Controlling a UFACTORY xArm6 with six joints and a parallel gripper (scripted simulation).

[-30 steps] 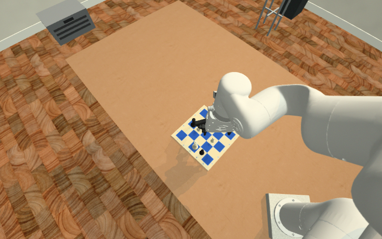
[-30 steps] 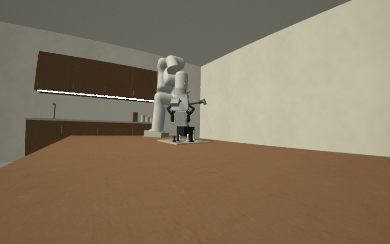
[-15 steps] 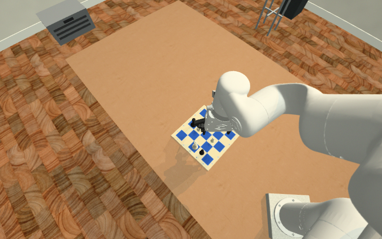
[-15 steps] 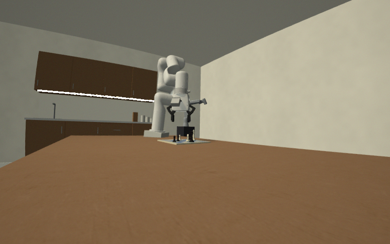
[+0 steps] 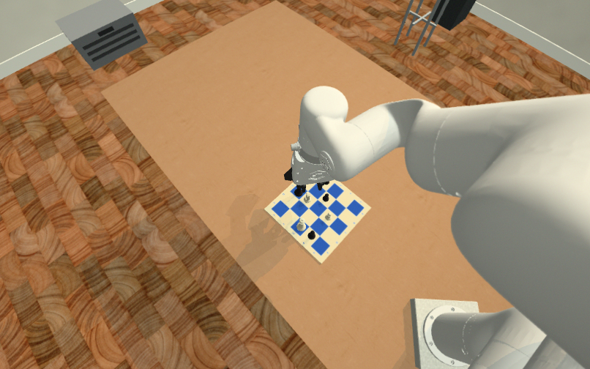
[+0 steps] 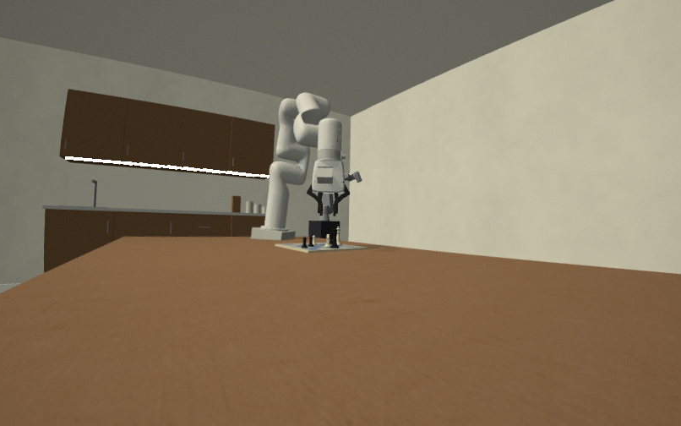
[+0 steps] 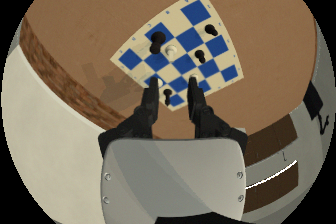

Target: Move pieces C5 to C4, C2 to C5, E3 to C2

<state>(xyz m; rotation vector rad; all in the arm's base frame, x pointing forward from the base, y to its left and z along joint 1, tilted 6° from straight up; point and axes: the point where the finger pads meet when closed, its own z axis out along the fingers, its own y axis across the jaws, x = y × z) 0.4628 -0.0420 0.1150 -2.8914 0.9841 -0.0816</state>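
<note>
Right now the blue-and-cream chessboard is 4 cm behind my hand and 12 cm below it. Also, from my hand: white pawn (8 cm behind, 10 cm below); white chess piece (4 cm behind, 7 cm to the left, 8 cm below); black pawn (8 cm behind, 7 cm to the left, 9 cm below).
</note>
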